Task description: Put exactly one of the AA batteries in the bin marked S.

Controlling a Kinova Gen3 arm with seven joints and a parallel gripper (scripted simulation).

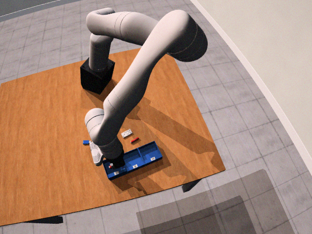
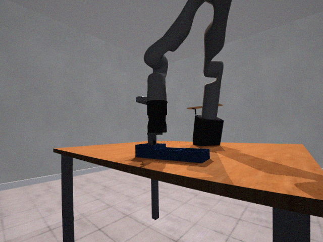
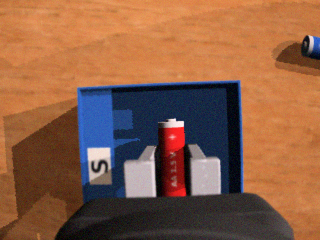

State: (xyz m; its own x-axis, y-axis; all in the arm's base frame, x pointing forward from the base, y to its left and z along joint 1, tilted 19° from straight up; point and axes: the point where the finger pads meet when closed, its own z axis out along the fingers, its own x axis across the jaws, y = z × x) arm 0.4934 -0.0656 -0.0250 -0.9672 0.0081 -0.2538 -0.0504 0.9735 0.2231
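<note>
Right now my hand is 8 cm to the right of the blue three-compartment bin and 2 cm above it. From my hand the other things lie so: red AA battery (1 cm below); orange AA battery (16 cm behind, 4 cm to the right, 3 cm below); blue battery (11 cm behind, 7 cm to the right, 3 cm below).
</note>
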